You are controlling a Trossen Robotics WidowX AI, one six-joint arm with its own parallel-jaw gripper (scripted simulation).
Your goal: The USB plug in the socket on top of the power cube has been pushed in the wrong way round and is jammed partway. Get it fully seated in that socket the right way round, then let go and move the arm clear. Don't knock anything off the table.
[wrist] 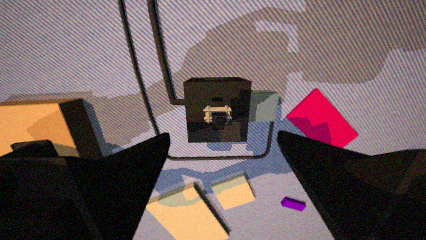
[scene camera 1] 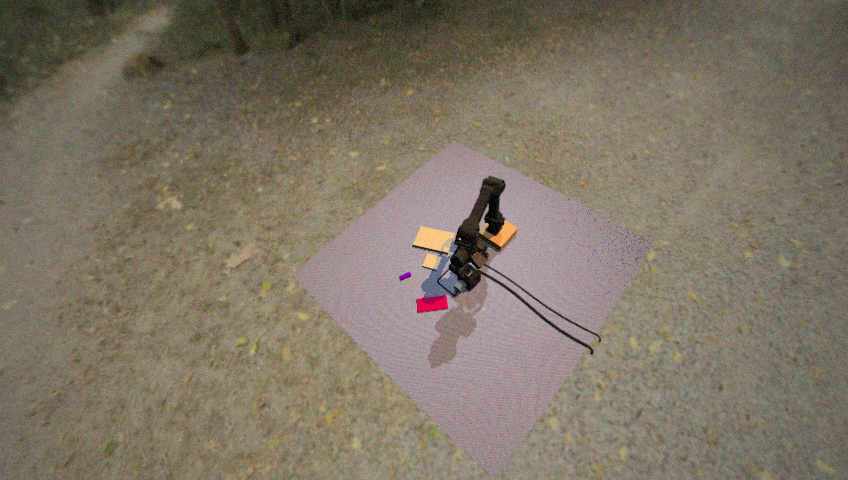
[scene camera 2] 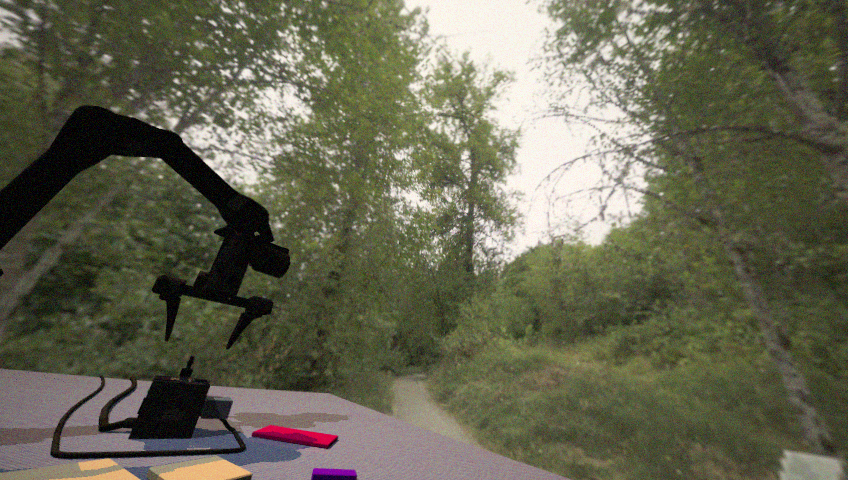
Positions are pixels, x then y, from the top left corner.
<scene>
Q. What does my gripper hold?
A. Nothing.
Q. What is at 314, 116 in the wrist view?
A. A flat block.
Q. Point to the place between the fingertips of my gripper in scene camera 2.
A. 198, 345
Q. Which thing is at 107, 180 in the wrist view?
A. My gripper.
</scene>
